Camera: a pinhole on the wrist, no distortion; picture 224 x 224 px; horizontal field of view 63.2 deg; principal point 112.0 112.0 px. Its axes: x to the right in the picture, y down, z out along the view. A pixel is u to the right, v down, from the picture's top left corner.
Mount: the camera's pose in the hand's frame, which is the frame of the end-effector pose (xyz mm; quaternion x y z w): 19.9 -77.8 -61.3 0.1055 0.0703 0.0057 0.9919
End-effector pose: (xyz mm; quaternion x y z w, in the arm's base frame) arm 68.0 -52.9 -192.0 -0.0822 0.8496 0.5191 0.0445
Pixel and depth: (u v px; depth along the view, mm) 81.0 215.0 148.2
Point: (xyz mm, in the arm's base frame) 56.3 25.2 -265.7
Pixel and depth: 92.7 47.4 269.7
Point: 80.0 5.4 -480.4
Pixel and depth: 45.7 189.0 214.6
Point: 99.4 90.3 -299.6
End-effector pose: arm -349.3 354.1 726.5 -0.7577 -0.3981 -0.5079 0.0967
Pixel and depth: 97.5 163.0 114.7
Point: -354.3 446.5 704.4
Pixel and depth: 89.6 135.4 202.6
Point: -312.6 508.6 655.2
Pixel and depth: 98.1 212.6 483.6
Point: 40.9 584.1 574.1
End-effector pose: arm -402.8 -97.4 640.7 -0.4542 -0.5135 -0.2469 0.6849
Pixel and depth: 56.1 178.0 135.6
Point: -492.3 -49.8 665.7
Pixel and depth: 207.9 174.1 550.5
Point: -494.5 363.7 1026.7
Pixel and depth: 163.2 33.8 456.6
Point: -773.8 43.1 988.6
